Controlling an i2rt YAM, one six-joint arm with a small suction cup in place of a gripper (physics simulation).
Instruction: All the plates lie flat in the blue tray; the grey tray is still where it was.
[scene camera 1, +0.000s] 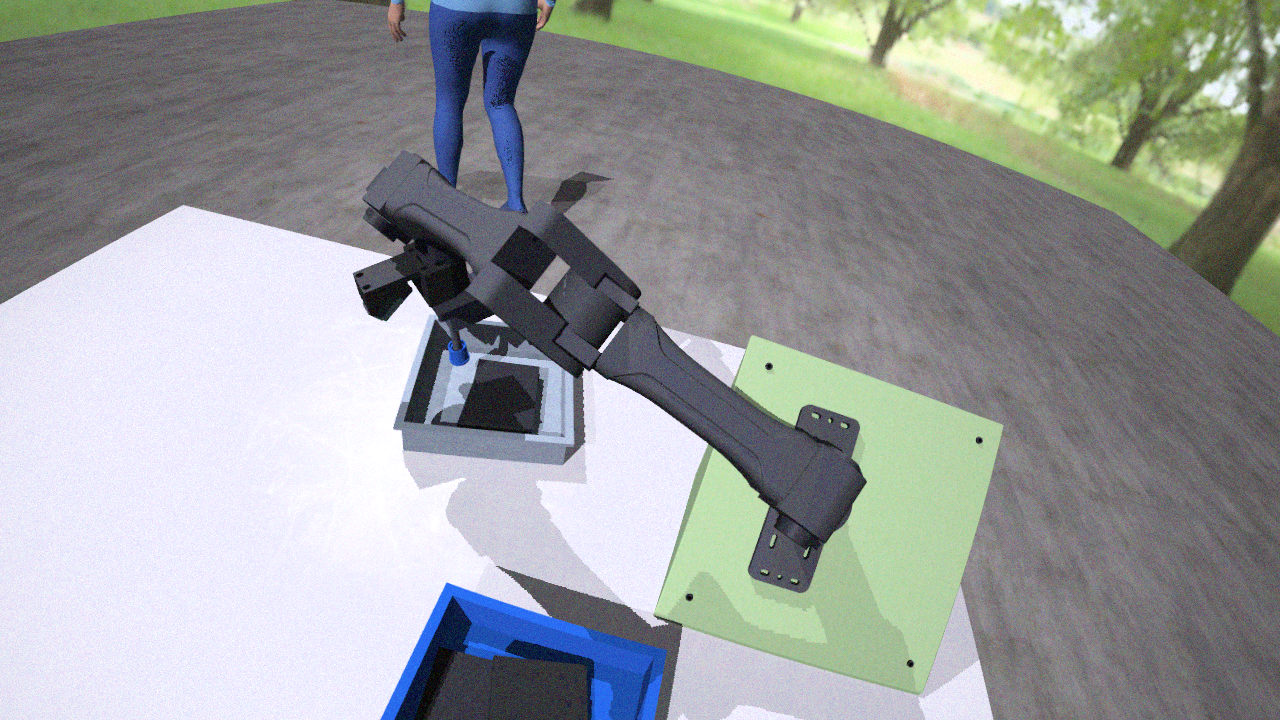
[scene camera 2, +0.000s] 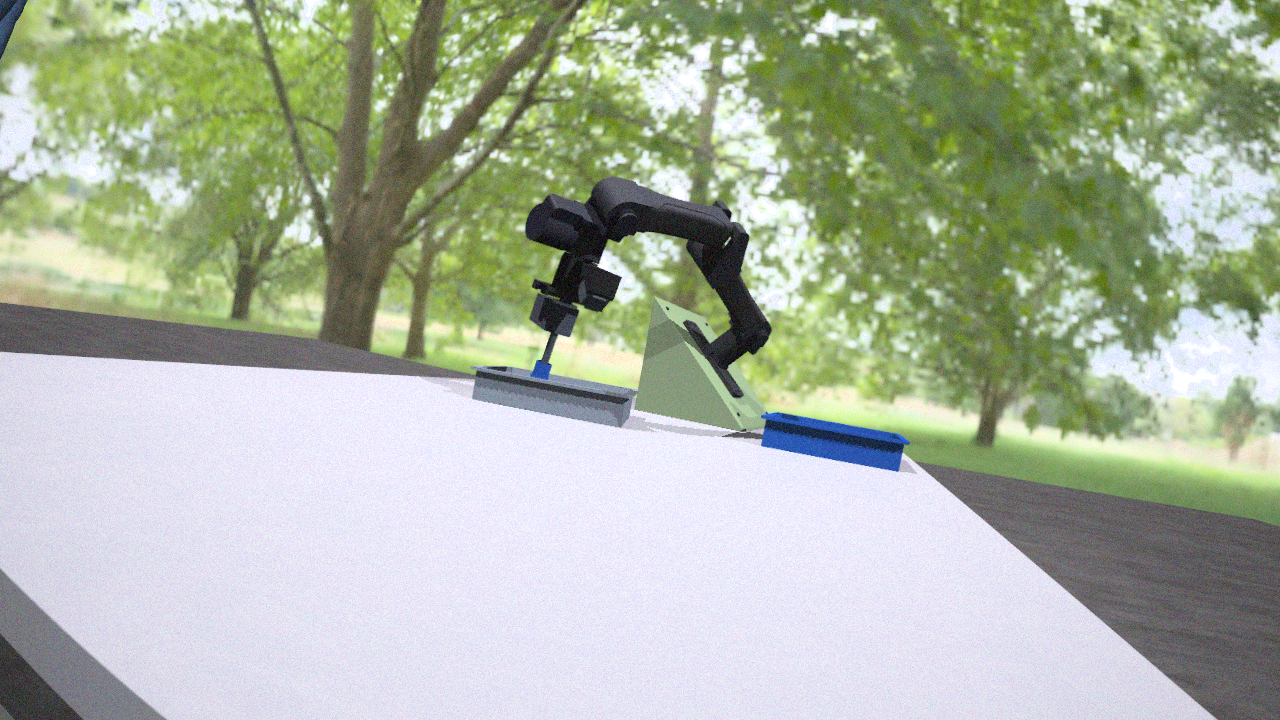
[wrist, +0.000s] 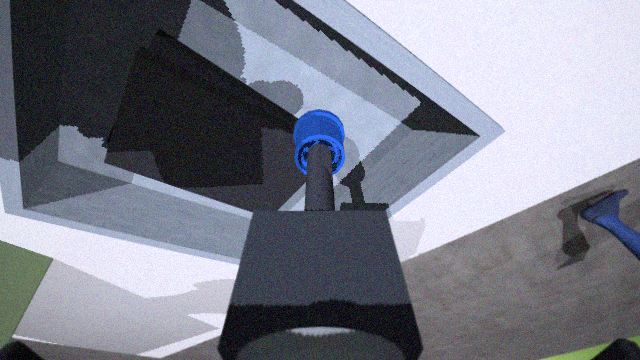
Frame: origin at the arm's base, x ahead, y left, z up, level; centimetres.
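Where they show: hand, its tool point: (scene camera 1: 459, 358) (scene camera 2: 538, 378) (wrist: 319, 133); arm's base, origin of its link: (scene camera 1: 804, 498) (scene camera 2: 711, 360).
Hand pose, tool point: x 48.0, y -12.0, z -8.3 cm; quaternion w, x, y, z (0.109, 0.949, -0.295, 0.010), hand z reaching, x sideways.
Observation:
Each offset is from my tool point to the top centre of the thing. "*": to the spot under its first point. Level surfaces: height alone.
A black square plate @[dx -7.7, dy +0.9, dz -2.3 cm] (scene camera 1: 496, 398) (wrist: 210, 125) lies inside the grey tray @[dx -5.7, dy +0.7, dz +0.3 cm] (scene camera 1: 483, 445) (scene camera 2: 554, 402) (wrist: 430, 82) and looks flat. My suction gripper (scene camera 1: 458, 353) (scene camera 2: 541, 368) (wrist: 319, 135), with a blue cup, is open and bears nothing. It hangs at about the height of the grey tray's rim, beside or just over one edge of the plate and apart from it. The blue tray @[dx -28.1, dy +43.4, dz +0.3 cm] (scene camera 1: 537, 617) (scene camera 2: 832, 443) holds dark plates @[* dx -28.5, dy +37.5, dz -2.5 cm] (scene camera 1: 541, 691), at least two, overlapping. Their lower part is cut off in scene camera 1, and the tray's wall hides them in scene camera 2.
A green wedge-shaped base (scene camera 1: 913, 501) (scene camera 2: 684, 380) (wrist: 20, 285) carries the arm and stands beside both trays. The white table @[dz -4.7 cm] (scene camera 1: 223, 402) (scene camera 2: 447, 537) bears the trays. A person in blue (scene camera 1: 452, 98) (wrist: 612, 215) stands on the ground beyond the table's edge.

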